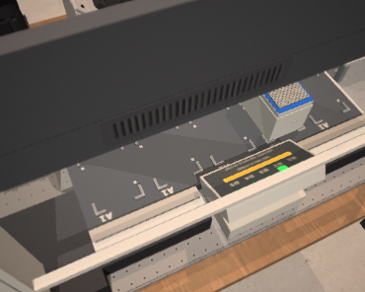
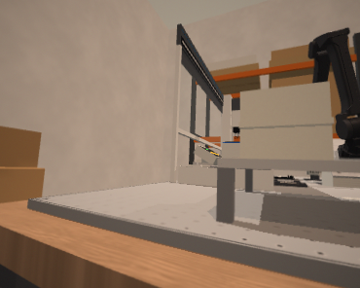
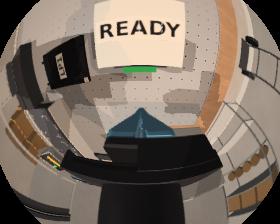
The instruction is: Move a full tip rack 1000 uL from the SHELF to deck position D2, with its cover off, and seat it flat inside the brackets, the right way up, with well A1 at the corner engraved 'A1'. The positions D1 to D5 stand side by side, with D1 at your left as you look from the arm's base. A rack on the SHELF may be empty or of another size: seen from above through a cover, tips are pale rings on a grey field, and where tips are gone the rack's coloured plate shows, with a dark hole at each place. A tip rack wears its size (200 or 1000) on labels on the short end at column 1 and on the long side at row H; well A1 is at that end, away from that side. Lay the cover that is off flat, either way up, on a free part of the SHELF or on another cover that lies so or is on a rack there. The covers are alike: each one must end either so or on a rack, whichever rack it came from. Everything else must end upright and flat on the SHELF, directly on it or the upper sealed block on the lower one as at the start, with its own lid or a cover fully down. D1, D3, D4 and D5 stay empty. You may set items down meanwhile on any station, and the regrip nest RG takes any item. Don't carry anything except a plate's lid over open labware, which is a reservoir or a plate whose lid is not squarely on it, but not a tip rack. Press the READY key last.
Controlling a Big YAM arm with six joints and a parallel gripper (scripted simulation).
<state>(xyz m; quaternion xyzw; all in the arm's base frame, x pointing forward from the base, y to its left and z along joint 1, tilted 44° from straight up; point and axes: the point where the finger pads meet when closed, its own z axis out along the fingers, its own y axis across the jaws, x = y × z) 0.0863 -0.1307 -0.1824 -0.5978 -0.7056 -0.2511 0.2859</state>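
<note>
My hand is 10 mm short of the green key and 60 mm to the left of it. From my hand the other things lie so: clear rack cover 140 mm ahead, 790 mm to the left; then frame post 450 mm ahead, 690 mm to the left, 160 mm above; then blue tip rack 290 mm ahead, 490 mm to the left, 40 mm above.
</note>
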